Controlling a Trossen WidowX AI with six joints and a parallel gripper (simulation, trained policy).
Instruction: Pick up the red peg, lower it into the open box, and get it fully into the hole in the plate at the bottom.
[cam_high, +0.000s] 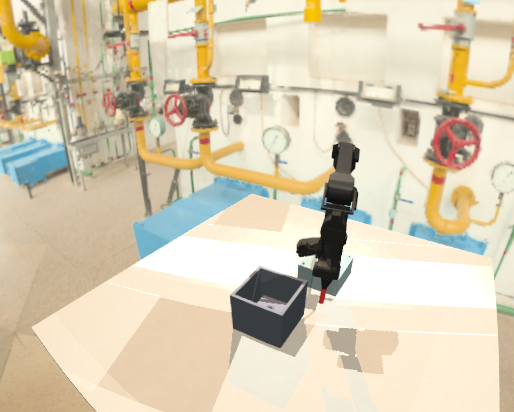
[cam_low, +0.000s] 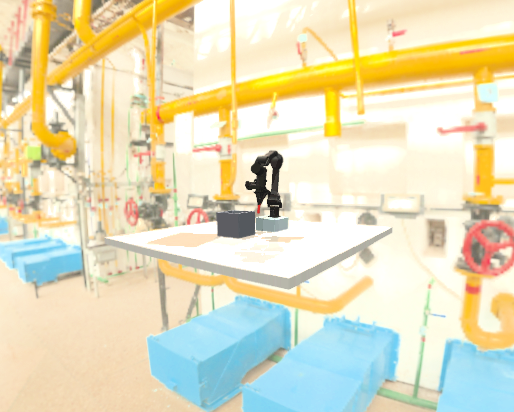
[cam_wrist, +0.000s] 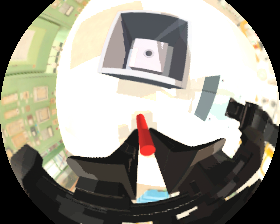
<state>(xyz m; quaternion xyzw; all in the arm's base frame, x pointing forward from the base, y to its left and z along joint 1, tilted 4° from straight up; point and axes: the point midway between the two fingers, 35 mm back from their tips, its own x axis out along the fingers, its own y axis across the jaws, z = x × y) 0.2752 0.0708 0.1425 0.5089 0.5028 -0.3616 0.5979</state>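
My gripper tip is now 15 cm to the left of the plate, 13 cm above it and 3 cm short of it. Round my gripper tip: red peg 1 cm below.
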